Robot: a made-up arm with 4 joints.
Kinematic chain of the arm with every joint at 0, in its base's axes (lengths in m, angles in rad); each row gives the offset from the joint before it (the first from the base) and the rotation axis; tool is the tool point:
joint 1: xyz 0 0 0.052 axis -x
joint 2: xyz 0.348 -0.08 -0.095 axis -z
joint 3: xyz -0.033 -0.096 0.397 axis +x
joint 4: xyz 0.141 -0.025 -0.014 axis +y
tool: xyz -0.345 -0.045 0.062
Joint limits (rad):
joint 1: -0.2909..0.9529
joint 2: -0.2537..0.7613
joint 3: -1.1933..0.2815
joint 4: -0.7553..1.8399
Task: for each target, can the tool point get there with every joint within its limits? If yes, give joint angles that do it. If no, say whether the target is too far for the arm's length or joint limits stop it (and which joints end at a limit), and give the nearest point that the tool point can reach.
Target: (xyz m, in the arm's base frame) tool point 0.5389 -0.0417 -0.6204
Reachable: no: joint limits stop it (at a limit: joint 1, joint 2, joint 4) | nearest point 0.1981 -0.2564 0.0653 | short by 0.795 m
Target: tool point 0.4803 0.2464 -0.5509
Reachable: no: joint limits stop it (at a limit: joint 1, joint 2, joint 3, joint 4) | nearest point 0.1403 0.0528 0.1249 | short by 0.781 m
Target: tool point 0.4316 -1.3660 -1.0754
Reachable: no: too far | nearest point 0.2371 -0.4268 0.1104 | short by 1.525 m
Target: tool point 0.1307 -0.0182 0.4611
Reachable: yes | joints 0.7012 -0.1376 -0.0502 -0.1511
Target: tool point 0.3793 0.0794 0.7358
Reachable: yes | joints 0.4829 0.4066 -0.0732 1.3557
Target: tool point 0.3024 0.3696 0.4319
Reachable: yes | joints 0.7169 0.1773 -0.9457 0.8796
